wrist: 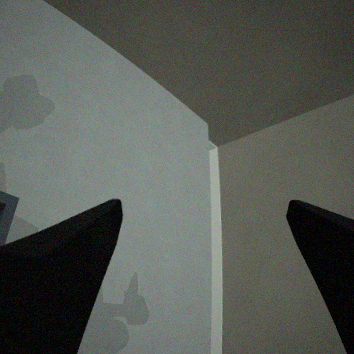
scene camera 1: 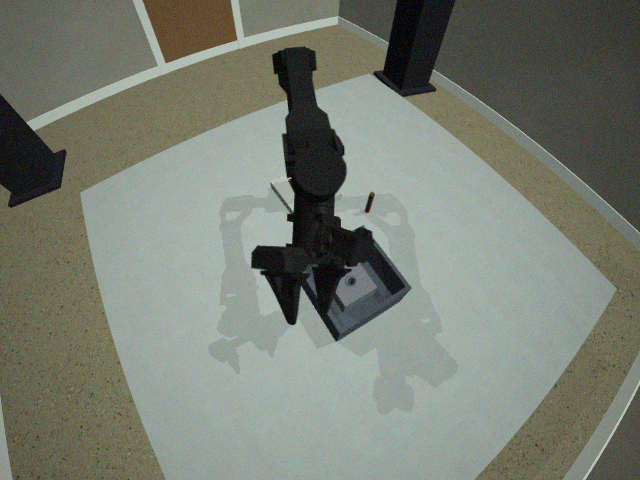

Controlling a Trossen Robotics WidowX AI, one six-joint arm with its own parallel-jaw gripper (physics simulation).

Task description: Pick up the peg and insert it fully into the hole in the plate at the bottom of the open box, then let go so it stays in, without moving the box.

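Frame: origin at the arm's base, x ahead, y left, z up, level; millimetres.
Seen in the pictures: gripper, fingertip midpoint: [wrist: 206, 209] [scene camera 1: 309, 318].
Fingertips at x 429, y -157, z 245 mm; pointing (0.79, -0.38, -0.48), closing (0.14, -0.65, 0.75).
Observation:
A point is followed by its place in that frame.
A thin orange-brown peg [scene camera 1: 369, 202] @(x 148, y 142, z 21 mm) stands upright on the pale table top behind the box, right of the arm in the scene view. The open blue-grey box [scene camera 1: 374, 314] @(x 431, y -4, z 38 mm) [wrist: 8, 212] @(x 425, y -94, z 69 mm) stands right of centre; a corner of it shows at the left edge of the wrist view. A light plate [scene camera 1: 361, 291] @(x 369, y -3, z 29 mm) with a round dark hole [scene camera 1: 350, 281] lies at its bottom. My gripper [scene camera 1: 308, 317] @(x 429, y -157, z 245 mm) [wrist: 206, 209] @(x 429, y -157, z 245 mm) is open and empty, above and to the left of the box in the scene view, with one finger overlapping the box's left side. The peg does not show in the wrist view.
The pale table top [scene camera 1: 279, 413] @(x 538, y -276, z -29 mm) [wrist: 150, 165] @(x 649, y -305, z -29 mm) carries shadows of the arm. A small white-topped object [scene camera 1: 281, 186] @(x -18, y -58, z -1 mm) is partly hidden behind the arm. Dark pillars [scene camera 1: 416, 46] [scene camera 1: 25, 155] stand beyond the table, at the right and left.

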